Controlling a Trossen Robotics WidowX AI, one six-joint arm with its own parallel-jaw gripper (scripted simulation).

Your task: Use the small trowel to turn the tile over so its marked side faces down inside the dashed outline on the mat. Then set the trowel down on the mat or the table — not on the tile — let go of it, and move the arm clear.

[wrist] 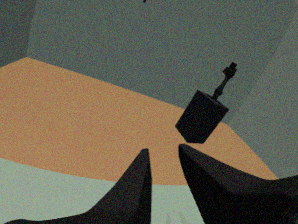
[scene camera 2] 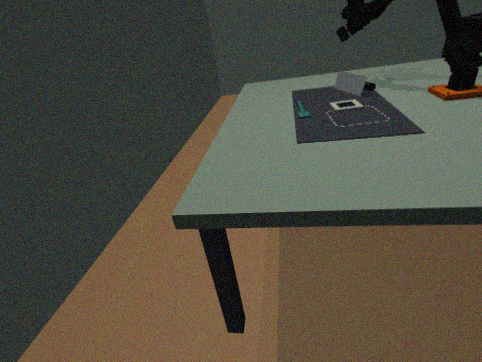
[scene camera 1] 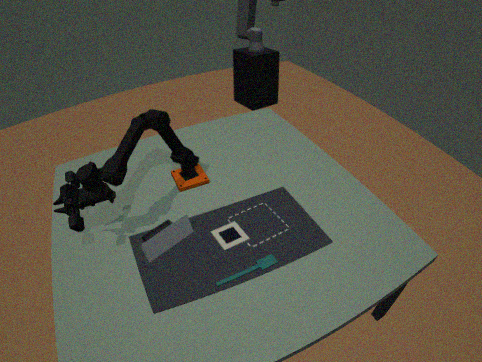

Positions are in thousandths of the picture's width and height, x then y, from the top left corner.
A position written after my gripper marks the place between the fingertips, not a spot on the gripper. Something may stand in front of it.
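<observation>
My gripper (scene camera 1: 113, 573) is visible, and the wrist view shows the gripper (wrist: 549, 681) too.
</observation>
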